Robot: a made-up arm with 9 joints. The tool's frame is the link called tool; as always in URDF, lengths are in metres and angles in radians. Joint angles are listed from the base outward.
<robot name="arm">
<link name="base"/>
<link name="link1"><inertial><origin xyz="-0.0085 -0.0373 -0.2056"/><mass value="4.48"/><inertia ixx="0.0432" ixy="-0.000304" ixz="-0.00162" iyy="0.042" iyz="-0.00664" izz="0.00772"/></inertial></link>
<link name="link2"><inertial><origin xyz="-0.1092 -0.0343 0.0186"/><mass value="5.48"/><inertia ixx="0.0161" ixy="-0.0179" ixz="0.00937" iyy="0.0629" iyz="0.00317" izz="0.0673"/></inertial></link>
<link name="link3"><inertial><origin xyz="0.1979 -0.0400 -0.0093"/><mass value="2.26"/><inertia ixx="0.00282" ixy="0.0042" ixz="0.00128" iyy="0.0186" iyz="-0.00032" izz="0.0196"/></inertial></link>
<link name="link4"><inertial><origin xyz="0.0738 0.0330 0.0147"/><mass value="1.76"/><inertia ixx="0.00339" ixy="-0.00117" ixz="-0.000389" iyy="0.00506" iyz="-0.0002" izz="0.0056"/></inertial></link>
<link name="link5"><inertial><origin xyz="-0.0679 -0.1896 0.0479"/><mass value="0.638"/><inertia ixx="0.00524" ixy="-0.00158" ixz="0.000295" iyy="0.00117" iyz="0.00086" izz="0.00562"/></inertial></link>
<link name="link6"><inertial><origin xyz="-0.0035 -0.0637 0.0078"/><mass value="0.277"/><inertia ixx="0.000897" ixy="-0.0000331" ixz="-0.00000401" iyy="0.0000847" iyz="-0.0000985" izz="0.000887"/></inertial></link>
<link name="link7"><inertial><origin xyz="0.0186 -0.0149 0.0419"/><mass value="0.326"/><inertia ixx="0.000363" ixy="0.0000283" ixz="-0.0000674" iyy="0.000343" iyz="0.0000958" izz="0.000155"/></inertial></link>
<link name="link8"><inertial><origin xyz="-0.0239 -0.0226 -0.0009"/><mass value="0.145"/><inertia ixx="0.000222" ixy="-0.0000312" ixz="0" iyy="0.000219" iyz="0" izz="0.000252"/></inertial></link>
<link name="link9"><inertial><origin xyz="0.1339 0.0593 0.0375"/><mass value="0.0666"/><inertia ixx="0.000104" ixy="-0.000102" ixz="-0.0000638" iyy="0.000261" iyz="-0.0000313" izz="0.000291"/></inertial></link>
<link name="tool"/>
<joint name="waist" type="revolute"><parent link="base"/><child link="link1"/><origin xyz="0 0 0.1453" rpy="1.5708 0 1.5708"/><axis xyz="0 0 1"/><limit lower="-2.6" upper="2.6"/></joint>
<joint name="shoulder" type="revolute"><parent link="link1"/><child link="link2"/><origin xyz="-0.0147 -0.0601 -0.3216"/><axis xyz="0 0 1"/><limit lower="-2.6" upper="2.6"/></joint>
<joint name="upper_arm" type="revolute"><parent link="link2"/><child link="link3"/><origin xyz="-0.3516 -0.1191 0.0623" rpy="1.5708 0 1.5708"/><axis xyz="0 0 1"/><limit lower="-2.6" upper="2.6"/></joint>
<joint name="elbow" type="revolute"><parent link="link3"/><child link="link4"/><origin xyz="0.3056 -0.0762 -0.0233" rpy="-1.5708 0 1.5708"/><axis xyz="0 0 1"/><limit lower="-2.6" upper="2.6"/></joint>
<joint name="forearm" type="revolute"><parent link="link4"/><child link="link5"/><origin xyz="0.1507 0.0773 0.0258" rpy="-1.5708 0 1.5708"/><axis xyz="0 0 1"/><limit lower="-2.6" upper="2.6"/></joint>
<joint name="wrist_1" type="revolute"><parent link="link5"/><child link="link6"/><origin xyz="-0.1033 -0.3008 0.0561" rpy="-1.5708 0 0"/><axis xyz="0 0 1"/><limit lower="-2.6" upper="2.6"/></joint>
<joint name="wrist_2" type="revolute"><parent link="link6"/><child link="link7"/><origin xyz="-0.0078 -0.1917 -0.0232" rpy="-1.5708 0 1.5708"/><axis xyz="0 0 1"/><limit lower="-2.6" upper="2.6"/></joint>
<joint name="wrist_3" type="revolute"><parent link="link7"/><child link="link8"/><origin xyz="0.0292 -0.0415 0.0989" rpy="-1.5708 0 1.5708"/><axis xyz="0 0 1"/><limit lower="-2.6" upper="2.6"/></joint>
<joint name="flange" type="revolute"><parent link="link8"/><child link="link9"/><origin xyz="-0.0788 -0.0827 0.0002" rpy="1.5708 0 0"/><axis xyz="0 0 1"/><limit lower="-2.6" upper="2.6"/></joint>
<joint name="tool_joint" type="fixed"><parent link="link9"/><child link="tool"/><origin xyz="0.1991 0.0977 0.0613" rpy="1.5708 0 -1.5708"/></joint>
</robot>
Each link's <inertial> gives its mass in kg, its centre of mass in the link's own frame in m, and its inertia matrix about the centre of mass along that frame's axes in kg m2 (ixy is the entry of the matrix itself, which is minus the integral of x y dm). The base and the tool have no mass. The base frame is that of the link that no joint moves.
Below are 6 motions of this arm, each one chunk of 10 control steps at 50 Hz.
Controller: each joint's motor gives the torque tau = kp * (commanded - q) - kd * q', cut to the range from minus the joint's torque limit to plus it. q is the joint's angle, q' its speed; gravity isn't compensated. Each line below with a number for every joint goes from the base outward.
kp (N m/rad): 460 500 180 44 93 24 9.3 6.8 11
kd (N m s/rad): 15 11 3.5 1.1 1.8 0.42 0.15 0.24 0.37
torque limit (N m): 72 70 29 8 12 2.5 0.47 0.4 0.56
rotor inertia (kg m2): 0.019 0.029 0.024 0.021 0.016 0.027 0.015 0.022 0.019
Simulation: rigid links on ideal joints. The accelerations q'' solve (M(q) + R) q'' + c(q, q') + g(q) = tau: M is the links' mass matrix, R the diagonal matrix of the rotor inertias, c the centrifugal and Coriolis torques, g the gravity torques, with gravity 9.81 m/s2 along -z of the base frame. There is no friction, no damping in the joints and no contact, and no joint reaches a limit. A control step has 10 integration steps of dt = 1/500 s. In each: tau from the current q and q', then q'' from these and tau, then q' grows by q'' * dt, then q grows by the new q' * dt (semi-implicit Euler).
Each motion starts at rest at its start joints. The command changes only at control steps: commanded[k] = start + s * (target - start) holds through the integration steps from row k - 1 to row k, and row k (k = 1, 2, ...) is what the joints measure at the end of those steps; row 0 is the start. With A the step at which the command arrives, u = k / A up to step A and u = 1 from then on. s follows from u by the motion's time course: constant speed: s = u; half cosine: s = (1 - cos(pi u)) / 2; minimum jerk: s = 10 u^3 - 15 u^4 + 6 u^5; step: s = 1 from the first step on.
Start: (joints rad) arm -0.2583 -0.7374 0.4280 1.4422 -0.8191 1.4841 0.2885 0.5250 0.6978
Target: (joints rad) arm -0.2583 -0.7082 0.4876 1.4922 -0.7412 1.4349 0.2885 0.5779 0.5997
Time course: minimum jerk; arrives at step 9
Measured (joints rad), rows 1 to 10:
1: -0.2545 -0.7383 0.4279 1.4405 -0.8188 1.4819 0.2883 0.5255 0.6975
2: -0.2505 -0.7352 0.4284 1.4364 -0.8173 1.4749 0.2881 0.5269 0.6961
3: -0.2463 -0.7288 0.4310 1.4328 -0.8130 1.4633 0.2879 0.5296 0.6923
4: -0.2418 -0.7200 0.4373 1.4323 -0.8041 1.4475 0.2880 0.5338 0.6844
5: -0.2370 -0.7097 0.4482 1.4360 -0.7900 1.4289 0.2886 0.5399 0.6718
6: -0.2316 -0.6987 0.4632 1.4435 -0.7716 1.4098 0.2897 0.5480 0.6547
7: -0.2257 -0.6880 0.4806 1.4524 -0.7519 1.3937 0.2911 0.5575 0.6352
8: -0.2191 -0.6782 0.4976 1.4596 -0.7345 1.3836 0.2925 0.5678 0.6160
9: -0.2123 -0.6699 0.5115 1.4621 -0.7226 1.3813 0.2939 0.5780 0.6002
10: -0.2059 -0.6632 0.5205 1.4591 -0.7177 1.3864 0.2949 0.5870 0.5894

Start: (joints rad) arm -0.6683 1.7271 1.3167 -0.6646 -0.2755 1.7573 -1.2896 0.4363 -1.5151
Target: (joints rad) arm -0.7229 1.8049 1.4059 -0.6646 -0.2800 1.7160 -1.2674 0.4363 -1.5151
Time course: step
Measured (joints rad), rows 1 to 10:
1: -0.7000 1.7625 1.3313 -0.6583 -0.2685 1.7543 -1.2889 0.4352 -1.5154
2: -0.7149 1.7798 1.3622 -0.6495 -0.2589 1.7471 -1.2870 0.4327 -1.5163
3: -0.7185 1.7901 1.3946 -0.6350 -0.2514 1.7328 -1.2854 0.4291 -1.5181
4: -0.7147 1.7994 1.4202 -0.6166 -0.2470 1.7127 -1.2846 0.4252 -1.5204
5: -0.7066 1.8090 1.4377 -0.5987 -0.2443 1.6914 -1.2844 0.4218 -1.5225
6: -0.6970 1.8180 1.4490 -0.5858 -0.2419 1.6750 -1.2844 0.4196 -1.5239
7: -0.6878 1.8257 1.4563 -0.5800 -0.2393 1.6682 -1.2844 0.4188 -1.5243
8: -0.6803 1.8314 1.4609 -0.5809 -0.2368 1.6729 -1.2846 0.4191 -1.5239
9: -0.6751 1.8349 1.4631 -0.5865 -0.2350 1.6881 -1.2857 0.4199 -1.5232
10: -0.6724 1.8364 1.4625 -0.5946 -0.2344 1.7103 -1.2881 0.4204 -1.5226

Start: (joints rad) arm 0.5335 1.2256 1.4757 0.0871 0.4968 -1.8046 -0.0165 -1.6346 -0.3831
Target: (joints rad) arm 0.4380 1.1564 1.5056 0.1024 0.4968 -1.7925 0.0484 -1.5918 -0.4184
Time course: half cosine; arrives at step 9
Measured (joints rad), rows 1 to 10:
1: 0.5319 1.2247 1.4779 0.0902 0.4992 -1.8065 -0.0169 -1.6346 -0.3831
2: 0.5281 1.2215 1.4832 0.0976 0.5054 -1.8113 -0.0165 -1.6341 -0.3833
3: 0.5216 1.2161 1.4910 0.1073 0.5137 -1.8185 -0.0133 -1.6324 -0.3845
4: 0.5122 1.2083 1.5006 0.1176 0.5225 -1.8274 -0.0054 -1.6290 -0.3872
5: 0.5000 1.1984 1.5105 0.1276 0.5307 -1.8364 0.0080 -1.6234 -0.3917
6: 0.4854 1.1868 1.5191 0.1374 0.5374 -1.8434 0.0265 -1.6156 -0.3978
7: 0.4691 1.1740 1.5245 0.1478 0.5427 -1.8468 0.0485 -1.6060 -0.4053
8: 0.4521 1.1608 1.5252 0.1597 0.5469 -1.8454 0.0716 -1.5955 -0.4135
9: 0.4356 1.1481 1.5204 0.1735 0.5507 -1.8395 0.0929 -1.5854 -0.4215
10: 0.4206 1.1367 1.5105 0.1889 0.5544 -1.8306 0.1117 -1.5767 -0.4283

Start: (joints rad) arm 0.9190 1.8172 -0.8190 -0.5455 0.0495 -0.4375 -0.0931 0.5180 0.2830
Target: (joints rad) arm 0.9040 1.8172 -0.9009 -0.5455 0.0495 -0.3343 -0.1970 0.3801 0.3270
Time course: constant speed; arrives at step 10
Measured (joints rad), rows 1 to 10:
1: 0.9151 1.8153 -0.8208 -0.5402 0.0483 -0.4358 -0.0944 0.5168 0.2837
2: 0.9068 1.8089 -0.8240 -0.5289 0.0468 -0.4321 -0.0985 0.5129 0.2856
3: 0.8954 1.7998 -0.8264 -0.5165 0.0472 -0.4267 -0.1060 0.5054 0.2886
4: 0.8823 1.7896 -0.8268 -0.5061 0.0505 -0.4189 -0.1167 0.4943 0.2921
5: 0.8686 1.7794 -0.8250 -0.4994 0.0565 -0.4079 -0.1296 0.4802 0.2959
6: 0.8554 1.7699 -0.8222 -0.4966 0.0637 -0.3927 -0.1435 0.4640 0.2996
7: 0.8433 1.7616 -0.8200 -0.4974 0.0707 -0.3731 -0.1574 0.4465 0.3033
8: 0.8330 1.7550 -0.8195 -0.5010 0.0762 -0.3495 -0.1705 0.4287 0.3070
9: 0.8247 1.7502 -0.8218 -0.5063 0.0799 -0.3236 -0.1825 0.4110 0.3111
10: 0.8186 1.7474 -0.8271 -0.5124 0.0816 -0.2973 -0.1934 0.3939 0.3156

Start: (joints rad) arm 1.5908 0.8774 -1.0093 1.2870 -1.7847 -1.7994 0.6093 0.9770 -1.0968
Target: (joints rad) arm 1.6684 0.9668 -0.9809 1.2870 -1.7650 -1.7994 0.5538 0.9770 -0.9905
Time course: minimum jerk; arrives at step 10
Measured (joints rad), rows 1 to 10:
1: 1.5862 0.8773 -1.0098 1.2935 -1.7844 -1.8023 0.6091 0.9768 -1.0968
2: 1.5792 0.8738 -1.0073 1.3067 -1.7874 -1.8088 0.6083 0.9761 -1.0962
3: 1.5713 0.8703 -0.9985 1.3193 -1.7957 -1.8153 0.6064 0.9749 -1.0934
4: 1.5640 0.8685 -0.9827 1.3263 -1.8067 -1.8186 0.6034 0.9734 -1.0863
5: 1.5585 0.8692 -0.9617 1.3252 -1.8152 -1.8167 0.5992 0.9722 -1.0738
6: 1.5556 0.8725 -0.9384 1.3152 -1.8170 -1.8099 0.5940 0.9717 -1.0559
7: 1.5555 0.8778 -0.9154 1.2976 -1.8097 -1.8005 0.5884 0.9722 -1.0342
8: 1.5583 0.8842 -0.8952 1.2754 -1.7940 -1.7923 0.5831 0.9739 -1.0118
9: 1.5631 0.8908 -0.8796 1.2523 -1.7727 -1.7892 0.5790 0.9767 -0.9924
10: 1.5692 0.8969 -0.8695 1.2321 -1.7497 -1.7936 0.5766 0.9801 -0.9790

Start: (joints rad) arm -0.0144 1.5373 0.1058 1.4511 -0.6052 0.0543 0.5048 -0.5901 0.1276
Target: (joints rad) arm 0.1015 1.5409 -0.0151 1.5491 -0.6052 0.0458 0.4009 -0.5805 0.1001
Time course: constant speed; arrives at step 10
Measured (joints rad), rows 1 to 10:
1: -0.0107 1.5345 0.1052 1.4558 -0.6059 0.0545 0.5039 -0.5903 0.1274
2: -0.0047 1.5321 0.1023 1.4675 -0.6071 0.0540 0.5010 -0.5906 0.1265
3: 0.0032 1.5305 0.0956 1.4836 -0.6083 0.0512 0.4955 -0.5908 0.1244
4: 0.0127 1.5301 0.0847 1.5019 -0.6093 0.0459 0.4873 -0.5907 0.1211
5: 0.0237 1.5308 0.0698 1.5207 -0.6100 0.0385 0.4770 -0.5903 0.1169
6: 0.0360 1.5323 0.0523 1.5389 -0.6107 0.0301 0.4651 -0.5898 0.1121
7: 0.0493 1.5346 0.0333 1.5559 -0.6116 0.0221 0.4524 -0.5891 0.1073
8: 0.0633 1.5374 0.0144 1.5714 -0.6125 0.0153 0.4396 -0.5886 0.1028
9: 0.0778 1.5404 -0.0033 1.5851 -0.6133 0.0105 0.4273 -0.5882 0.0988
10: 0.0924 1.5433 -0.0192 1.5971 -0.6136 0.0079 0.4159 -0.5880 0.0955

